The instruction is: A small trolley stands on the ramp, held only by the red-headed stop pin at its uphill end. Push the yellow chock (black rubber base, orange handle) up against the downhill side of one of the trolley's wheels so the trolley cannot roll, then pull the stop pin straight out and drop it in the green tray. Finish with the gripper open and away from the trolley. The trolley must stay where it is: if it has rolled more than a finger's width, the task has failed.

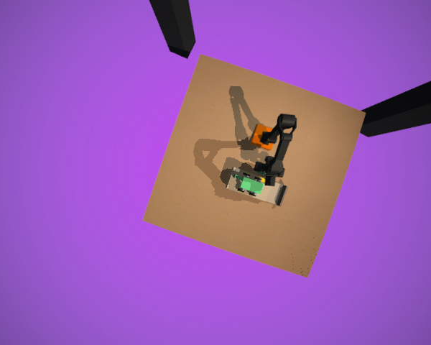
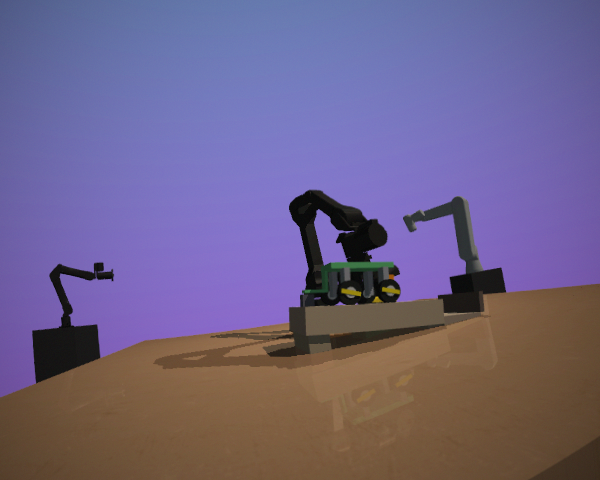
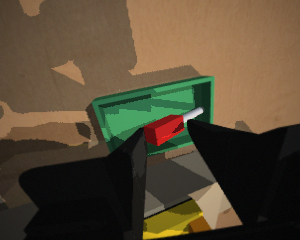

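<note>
Right now my gripper tip is 2 cm to the right of the red-headed stop pin and 1 cm above it. Also, from my gripper tip: trolley: 15 cm ahead, 8 cm to the right, 7 cm above; dark end block: 17 cm to the left, 12 cm ahead; yellow chock: 8 cm ahead, 5 cm above.
</note>
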